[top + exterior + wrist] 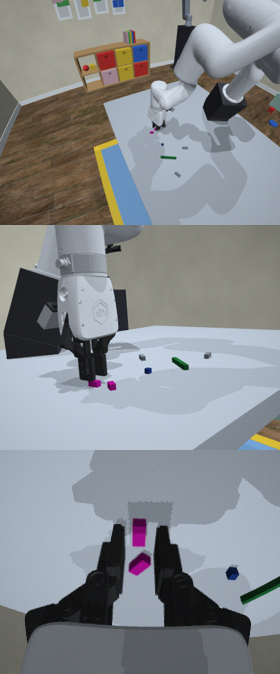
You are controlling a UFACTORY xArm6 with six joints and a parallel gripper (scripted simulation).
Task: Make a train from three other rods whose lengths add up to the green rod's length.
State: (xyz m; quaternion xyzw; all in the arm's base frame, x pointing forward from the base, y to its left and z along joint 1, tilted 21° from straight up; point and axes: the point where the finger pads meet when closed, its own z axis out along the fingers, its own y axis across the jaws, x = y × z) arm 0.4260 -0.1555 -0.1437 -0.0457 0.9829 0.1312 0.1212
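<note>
Right now my hand is 110 mm to the right of the blue rod, 40 mm short of it and 30 mm above it. Also, from my hand: green rod: 190 mm to the left, 60 mm ahead, 30 mm below.
</note>
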